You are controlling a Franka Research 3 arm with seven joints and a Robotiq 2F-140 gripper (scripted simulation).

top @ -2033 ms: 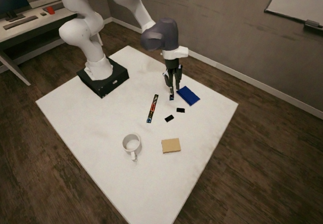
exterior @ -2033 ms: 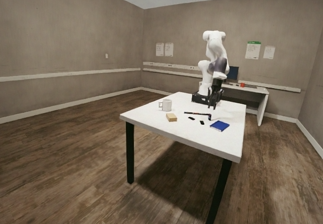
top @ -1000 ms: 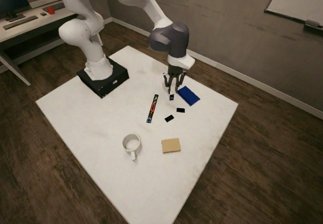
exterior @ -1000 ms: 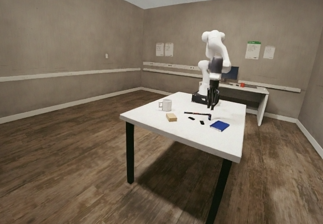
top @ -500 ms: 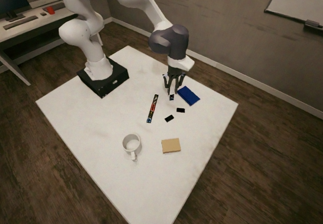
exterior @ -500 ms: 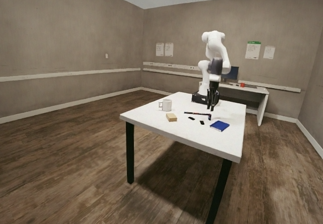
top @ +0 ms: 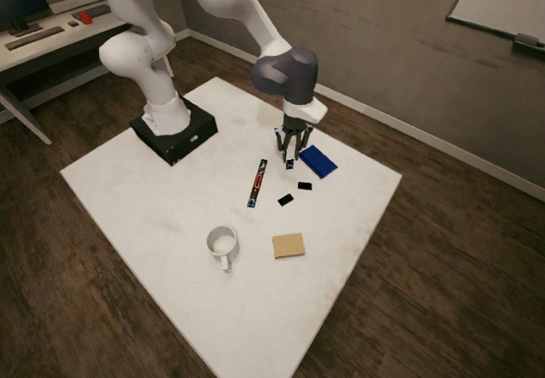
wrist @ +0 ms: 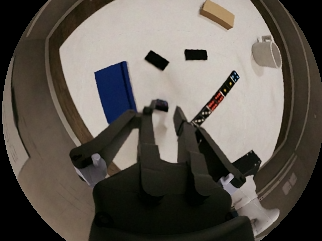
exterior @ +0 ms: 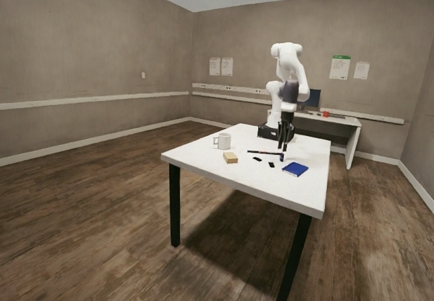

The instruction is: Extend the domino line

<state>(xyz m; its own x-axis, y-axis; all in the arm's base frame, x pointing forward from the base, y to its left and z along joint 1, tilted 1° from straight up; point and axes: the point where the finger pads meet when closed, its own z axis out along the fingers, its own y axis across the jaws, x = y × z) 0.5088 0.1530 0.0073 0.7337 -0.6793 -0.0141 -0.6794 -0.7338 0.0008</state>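
My gripper is now 10 mm to the right of the domino and 80 mm above it. Round my hand: tan block 170 mm ahead, 270 mm to the right, 90 mm below; white mug 10 mm ahead, 400 mm to the right, 60 mm below.
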